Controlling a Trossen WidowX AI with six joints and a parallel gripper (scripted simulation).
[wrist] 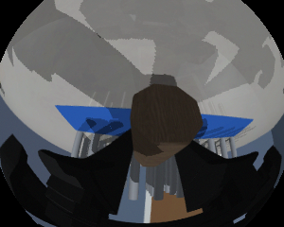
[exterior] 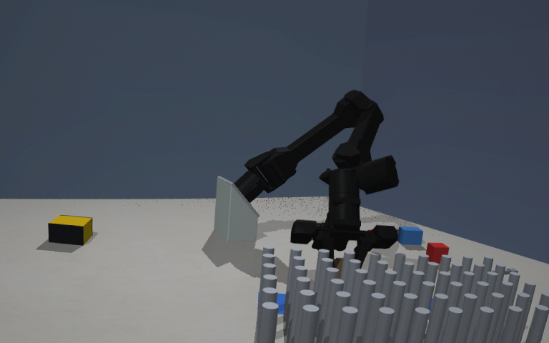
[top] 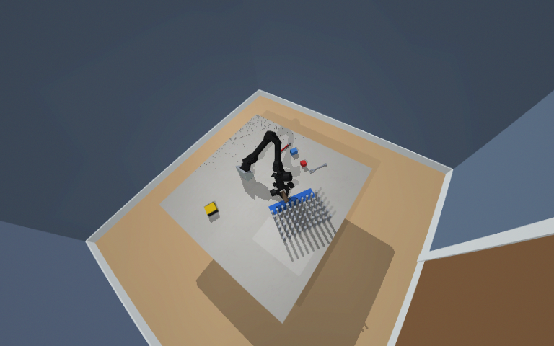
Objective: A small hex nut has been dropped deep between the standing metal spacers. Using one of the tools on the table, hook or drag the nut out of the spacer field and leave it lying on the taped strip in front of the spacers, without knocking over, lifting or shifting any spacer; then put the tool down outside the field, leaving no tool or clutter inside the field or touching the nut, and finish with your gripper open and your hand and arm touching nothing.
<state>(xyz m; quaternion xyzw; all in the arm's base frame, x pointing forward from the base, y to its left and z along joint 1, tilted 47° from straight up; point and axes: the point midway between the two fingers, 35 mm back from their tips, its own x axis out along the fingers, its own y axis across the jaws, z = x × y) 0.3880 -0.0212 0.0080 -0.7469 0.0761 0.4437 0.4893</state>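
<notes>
Now: gripper tip 60 mm short of the blue taped strip, 30 mm above it and 10 mm to the right of it. From my gripper tip the other things lie so: red block (360 mm to the left, 40 mm behind, 10 mm below); grey wrench-like tool (390 mm to the left, 90 mm ahead, 30 mm below); blue block (430 mm to the left, 180 mm behind, 10 mm below).
</notes>
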